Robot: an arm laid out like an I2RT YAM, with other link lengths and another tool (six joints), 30 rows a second.
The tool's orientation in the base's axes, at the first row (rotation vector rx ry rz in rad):
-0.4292, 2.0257, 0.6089
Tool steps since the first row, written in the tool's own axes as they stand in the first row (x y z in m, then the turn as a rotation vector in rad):
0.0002, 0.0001, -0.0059, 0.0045, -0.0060, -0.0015
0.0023, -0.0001, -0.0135, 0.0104, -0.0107, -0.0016
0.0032, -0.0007, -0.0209, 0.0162, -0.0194, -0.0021
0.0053, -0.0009, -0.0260, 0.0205, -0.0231, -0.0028
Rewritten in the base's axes. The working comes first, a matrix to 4 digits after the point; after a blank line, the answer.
The tool's axes in the first row as the columns of a matrix, in the base's axes (used below as rounded here):
-0.4929, -0.5249, 0.6940
-0.0553, 0.8148, 0.5771
-0.8684, 0.2460, -0.4306

-0.0042, -0.0033, 0.0024, -0.0001, -0.0060, -0.0047
-0.0105, -0.0080, 0.0038, -0.0006, -0.0102, -0.0110
-0.0157, -0.0128, 0.0060, 0.0007, -0.0179, -0.0179
-0.0202, -0.0160, 0.0064, 0.0001, -0.0216, -0.0223

